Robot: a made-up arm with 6 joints.
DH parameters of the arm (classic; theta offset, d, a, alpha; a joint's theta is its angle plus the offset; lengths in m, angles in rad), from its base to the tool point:
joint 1: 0 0.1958 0 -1.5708
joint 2: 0.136 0 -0.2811 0
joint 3: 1.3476 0 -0.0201 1.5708
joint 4: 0 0.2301 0 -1.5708
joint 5: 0 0 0.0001 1.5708
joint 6: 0 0.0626 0 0
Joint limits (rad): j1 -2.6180..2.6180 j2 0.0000..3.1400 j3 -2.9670..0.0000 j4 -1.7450..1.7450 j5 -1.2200..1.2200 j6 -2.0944..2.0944
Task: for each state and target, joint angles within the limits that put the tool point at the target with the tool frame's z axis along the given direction. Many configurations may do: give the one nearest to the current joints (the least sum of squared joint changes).
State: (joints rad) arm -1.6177 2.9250 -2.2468 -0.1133 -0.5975 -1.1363
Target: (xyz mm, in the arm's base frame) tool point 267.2 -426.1 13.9 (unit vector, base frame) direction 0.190 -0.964 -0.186
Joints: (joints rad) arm -0.9615 3.0362 -2.0873 0.6142 -0.7573 -1.1363
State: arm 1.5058 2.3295 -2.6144 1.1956 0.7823 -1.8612
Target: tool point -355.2 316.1 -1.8 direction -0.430 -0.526 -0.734
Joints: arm 2.3255 3.1384 -2.4456 0.8003 1.2186 -1.8612
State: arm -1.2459 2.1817 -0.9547 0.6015 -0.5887 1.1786
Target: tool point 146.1 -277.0 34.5 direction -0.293 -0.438 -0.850
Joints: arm -0.9885 2.5697 -1.0166 1.3391 -0.5223 1.1786
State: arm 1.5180 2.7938 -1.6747 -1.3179 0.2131 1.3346
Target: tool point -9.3 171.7 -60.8 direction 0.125 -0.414 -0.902
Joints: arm 1.6577 2.9499 -0.8403 -1.7141 0.0896 1.3346
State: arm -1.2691 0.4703 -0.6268 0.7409 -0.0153 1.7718
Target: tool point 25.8 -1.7 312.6 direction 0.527 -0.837 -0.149
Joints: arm -1.4287 0.0946 -0.1918 0.9121 0.5349 1.7718
